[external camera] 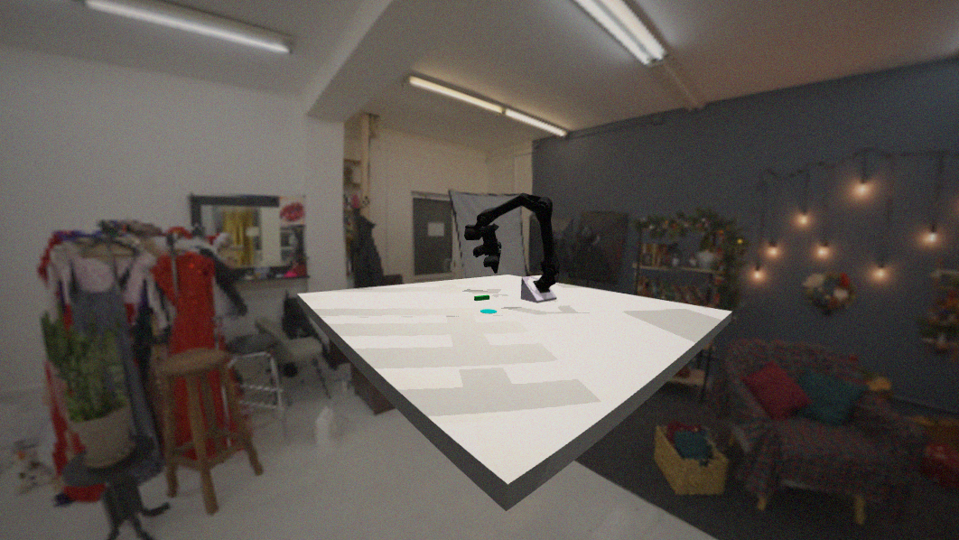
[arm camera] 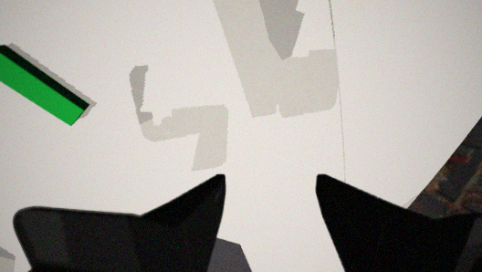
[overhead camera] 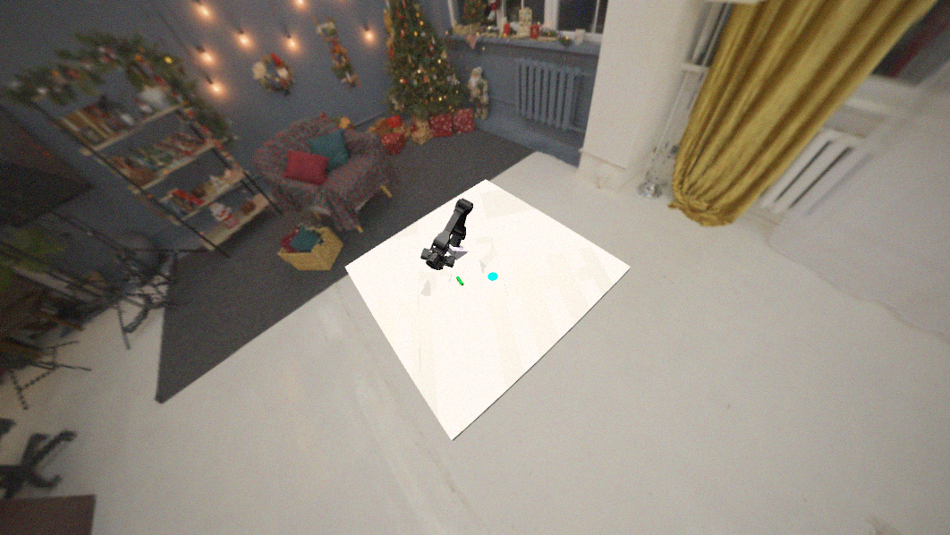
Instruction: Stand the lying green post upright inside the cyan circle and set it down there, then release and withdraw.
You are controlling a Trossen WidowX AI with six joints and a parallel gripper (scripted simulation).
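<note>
The green post is 130 mm ahead of my gripper tip, 60 mm to the left of it and 100 mm below it. Also, from my gripper tip: cyan circle: 230 mm ahead, 230 mm to the left, 110 mm below.
</note>
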